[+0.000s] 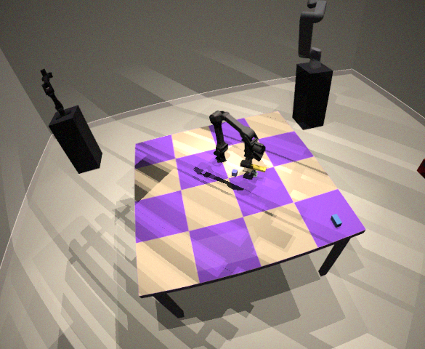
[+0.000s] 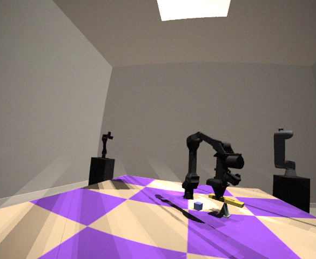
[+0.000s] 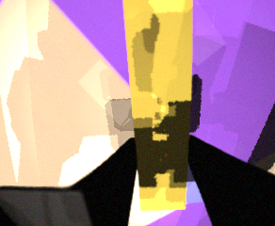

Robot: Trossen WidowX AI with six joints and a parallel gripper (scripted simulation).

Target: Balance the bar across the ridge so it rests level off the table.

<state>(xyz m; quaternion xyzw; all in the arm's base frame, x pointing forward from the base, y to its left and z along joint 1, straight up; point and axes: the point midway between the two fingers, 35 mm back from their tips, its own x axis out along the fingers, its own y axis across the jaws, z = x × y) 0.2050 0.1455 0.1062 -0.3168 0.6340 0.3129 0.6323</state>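
My gripper tip is 20 mm to the right of the yellow bar and 20 mm short of it. From my gripper tip the other things lie so: light blue block 530 mm ahead, 350 mm to the left, 60 mm below; dark blue cube 100 mm to the right, 60 mm below, 20 mm behind.
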